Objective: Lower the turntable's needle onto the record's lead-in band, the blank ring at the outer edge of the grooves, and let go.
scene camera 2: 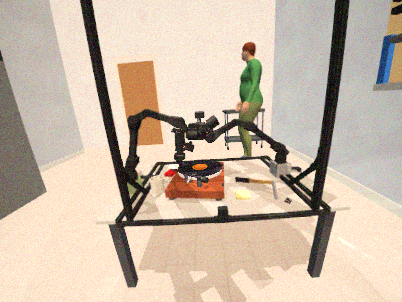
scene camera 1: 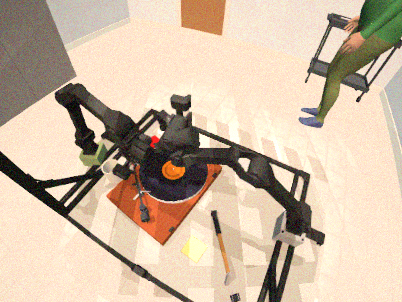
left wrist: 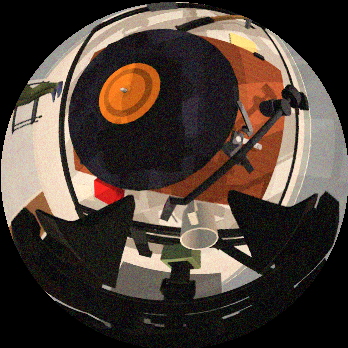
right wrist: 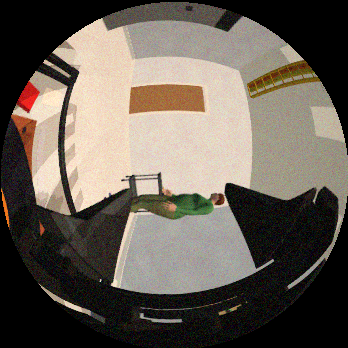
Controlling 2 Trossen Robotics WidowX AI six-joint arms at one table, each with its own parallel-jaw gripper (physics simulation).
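Places are measured from the left arm's base along level axes (x ahead, y left, z up), in centimetres.
Pixels of known places: left gripper, between the fingertips: (scene camera 2: 180, 163) (scene camera 1: 138, 164) (left wrist: 182, 198); right gripper, between the fingertips: (scene camera 1: 190, 103) (right wrist: 178, 191); left arm's base, origin of its link: (scene camera 1: 91, 149) (left wrist: 180, 264); right arm's base, origin of its link: (scene camera 2: 280, 161) (scene camera 1: 294, 226).
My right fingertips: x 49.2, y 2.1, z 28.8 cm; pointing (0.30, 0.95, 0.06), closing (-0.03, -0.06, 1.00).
Ahead of a thing's pixels: the offset from my right fingertips to its top centre. "spot": to the spot under its first point.
The dark record with orange label @[dx -6.6, dy -11.6, dz -27.3 cm] (scene camera 1: 187, 186) (scene camera 2: 189, 169) (left wrist: 150, 150) lies on the orange-brown turntable (scene camera 1: 162, 227) (scene camera 2: 195, 192) (left wrist: 265, 75). The tonearm @[spot: dx -19.8, dy -21.3, dz -27.3 cm] (scene camera 1: 139, 187) (left wrist: 215, 174) runs beside the record; its headshell @[dx -24.3, dy -10.4, dz -25.2 cm] (left wrist: 169, 209) is outside the record's edge, near the mug. The needle itself is too small to make out. My left gripper (scene camera 2: 184, 152) (left wrist: 182, 198) is open and empty, above the headshell end; in the left wrist view the headshell shows between the fingers. My right gripper (right wrist: 178, 191) is open and empty, raised above the record's far side, facing the far wall.
A pale mug @[spot: dx -38.2, dy -8.8, dz -33.3 cm] (scene camera 1: 110, 167) (scene camera 2: 157, 185) (left wrist: 199, 235) stands close to the headshell end. A red box @[dx -21.6, dy +9.2, dz -34.5 cm] (scene camera 1: 155, 142) (scene camera 2: 170, 173) (left wrist: 108, 191) lies behind the turntable. A hammer (scene camera 1: 223, 247) and yellow note @[dx +4.2, dy -42.5, dz -35.4 cm] (scene camera 1: 194, 249) lie right of it. Black frame rails (scene camera 2: 170, 219) edge the table.
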